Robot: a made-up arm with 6 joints.
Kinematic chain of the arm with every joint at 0, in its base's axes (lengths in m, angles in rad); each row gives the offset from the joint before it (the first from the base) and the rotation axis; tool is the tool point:
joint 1: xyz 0 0 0.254 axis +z
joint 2: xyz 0 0 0 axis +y
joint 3: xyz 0 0 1.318 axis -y
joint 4: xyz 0 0 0 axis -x
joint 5: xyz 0.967 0 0 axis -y
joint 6: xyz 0 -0.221 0 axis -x
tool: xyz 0 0 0
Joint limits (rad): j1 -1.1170..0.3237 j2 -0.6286..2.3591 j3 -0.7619..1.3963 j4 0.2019..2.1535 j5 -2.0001..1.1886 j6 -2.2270..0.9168
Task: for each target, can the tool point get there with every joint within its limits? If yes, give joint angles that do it. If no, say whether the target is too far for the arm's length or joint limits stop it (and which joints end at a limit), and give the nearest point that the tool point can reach.
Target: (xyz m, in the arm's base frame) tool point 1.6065 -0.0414 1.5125
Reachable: yes | joints 0.0209 0.4905 0.3758 1.2247 -1.5261 -1.8085
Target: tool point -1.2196 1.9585 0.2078
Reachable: no: joint limits stop it (at a limit: joint 2, joint 3) | nearest point -0.7389 1.1865 2.0921 | short by 2.092 m
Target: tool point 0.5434 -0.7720 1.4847
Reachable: yes | joints -0.8060 -0.0338 -0.2951 0.8704 -1.2155 -0.9096
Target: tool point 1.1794 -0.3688 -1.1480
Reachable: yes | joints -0.2271 1.8909 0.0969 1.1328 0.3000 -0.6505
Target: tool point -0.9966 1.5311 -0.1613
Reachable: no: joint limits stop it (at a limit: joint 2, joint 3, joint 4) | nearest point -0.0688 0.1058 -0.8851 | short by 1.848 m
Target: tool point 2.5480 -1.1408 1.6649
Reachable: no: too far | nearest point 1.8816 -0.8424 1.2959 | short by 0.818 m
